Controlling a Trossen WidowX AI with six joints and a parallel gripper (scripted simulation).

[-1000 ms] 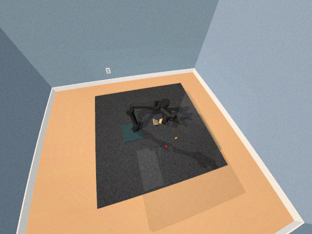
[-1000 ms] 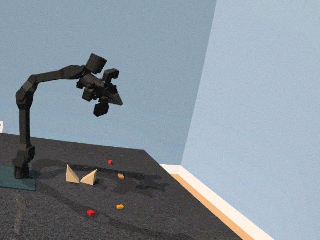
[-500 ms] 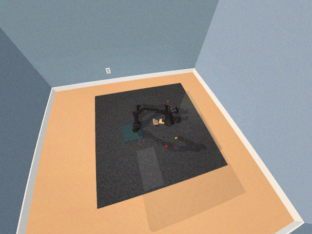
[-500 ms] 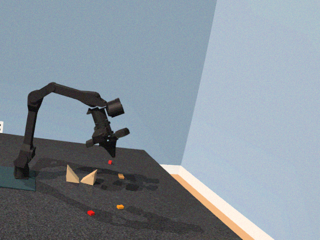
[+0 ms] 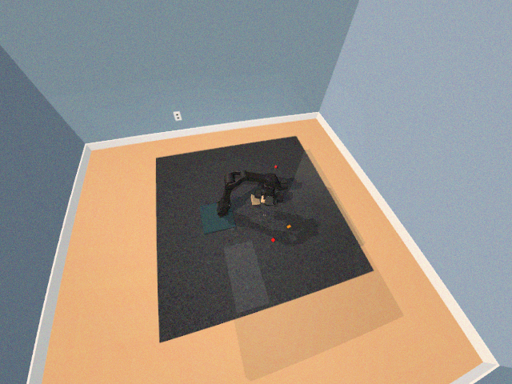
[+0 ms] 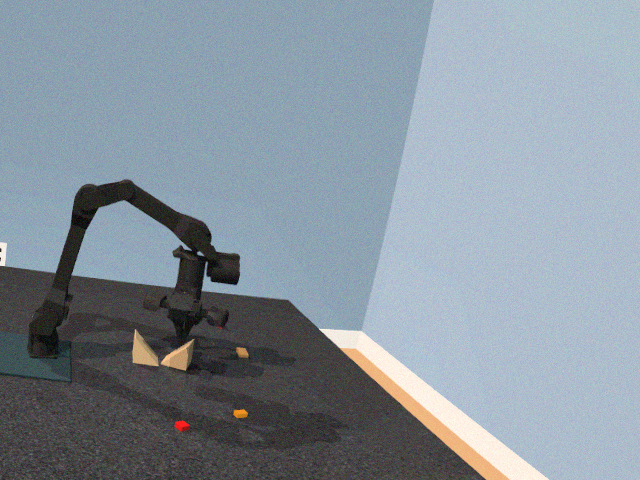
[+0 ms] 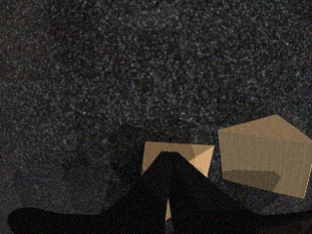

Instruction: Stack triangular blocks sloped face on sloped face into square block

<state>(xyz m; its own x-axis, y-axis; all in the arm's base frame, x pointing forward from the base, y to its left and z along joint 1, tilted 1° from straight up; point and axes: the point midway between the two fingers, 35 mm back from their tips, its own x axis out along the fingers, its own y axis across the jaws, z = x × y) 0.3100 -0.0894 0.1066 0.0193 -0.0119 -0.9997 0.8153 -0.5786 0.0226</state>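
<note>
Right now the triangular block is 60 mm below my gripper tip, 50 mm to the left of it and 30 mm ahead of it.
</note>
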